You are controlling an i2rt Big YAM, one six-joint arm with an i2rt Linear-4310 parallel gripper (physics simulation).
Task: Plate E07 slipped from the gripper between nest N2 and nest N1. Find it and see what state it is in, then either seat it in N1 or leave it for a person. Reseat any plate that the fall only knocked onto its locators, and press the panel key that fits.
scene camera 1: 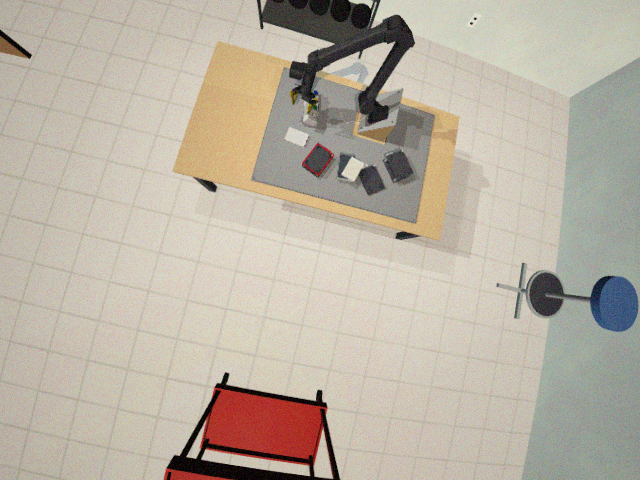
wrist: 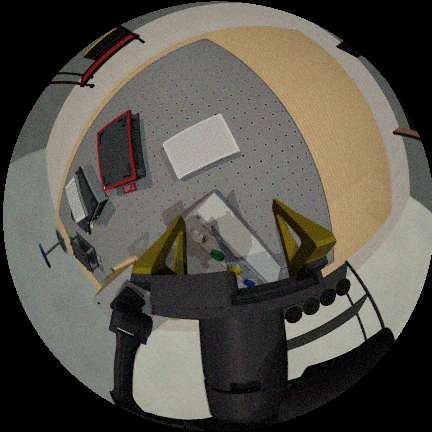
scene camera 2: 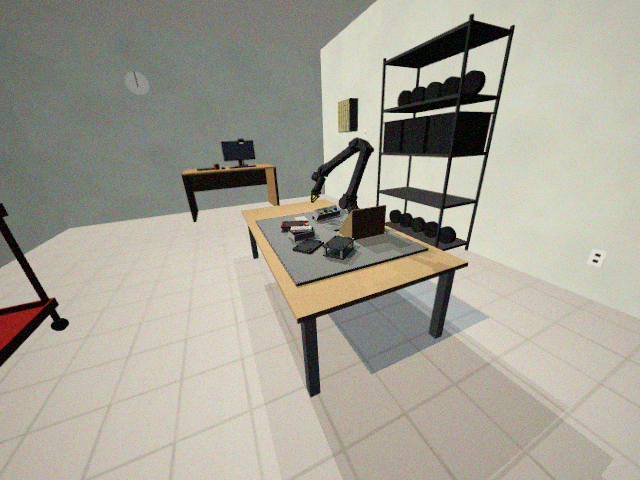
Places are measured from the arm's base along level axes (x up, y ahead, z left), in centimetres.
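Pixels of known places: gripper, fingertip midpoint: (scene camera 1: 300, 109) (wrist: 227, 210) (scene camera 2: 311, 201); arm's base at its link origin: (scene camera 1: 378, 115) (wrist: 126, 302) (scene camera 2: 356, 218).
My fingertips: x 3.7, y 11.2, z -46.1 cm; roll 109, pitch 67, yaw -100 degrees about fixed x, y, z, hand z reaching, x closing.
Ahead of a thing's pixels: the offset from my fingertips to its middle. "*": to the spot under its first point. Level surfaces: height alone.
My gripper (scene camera 1: 302, 102) (scene camera 2: 314, 197) (wrist: 227, 210) is open and empty above the grey key panel @[dx -9.7, dy -10.3, dz +4.9 cm] (scene camera 2: 326, 213) (wrist: 227, 220). The wrist view shows its green key @[dx -7.5, dy -8.2, dz +7.5 cm] (wrist: 217, 255), yellow key @[dx -7.5, dy -13.2, dz +6.8 cm] (wrist: 234, 270) and blue key @[dx -7.5, dy -18.1, dz +6.0 cm] (wrist: 249, 283) between and below the fingers. A white plate @[dx -13.1, dy +10.0, dz +0.3 cm] (scene camera 1: 296, 136) (wrist: 201, 146) lies flat on the mat beside the panel. A red-edged dark nest @[dx -11.5, dy +22.2, dz +15.6 cm] (scene camera 1: 317, 159) (wrist: 117, 152) stands beyond it. Another white plate @[dx -6.6, dy +24.5, dz +36.7 cm] (scene camera 1: 353, 168) (wrist: 76, 200) sits on a dark nest @[* dx -8.3, dy +22.7, dz +30.3 cm] (scene camera 1: 342, 164), off-centre. A dark flat piece @[* dx -12.4, dy +25.9, dz +50.4 cm] (scene camera 1: 371, 179) (scene camera 2: 308, 245) lies beside a dark nest @[dx -10.4, dy +14.1, dz +65.6 cm] (scene camera 1: 398, 165) (scene camera 2: 339, 244). Plate and nest numbers are unreadable.
An upright wood-sided screen (scene camera 1: 382, 133) (scene camera 2: 368, 222) stands by the arm's base. The grey mat @[dx -13.8 cm] (scene camera 1: 284, 170) (scene camera 2: 310, 273) lies on the wooden table @[dx -15.1 cm] (scene camera 1: 222, 103) (scene camera 2: 330, 299). A black shelf rack (scene camera 2: 457, 129) stands behind the arm, and a red chair (scene camera 1: 263, 423) stands apart from the table.
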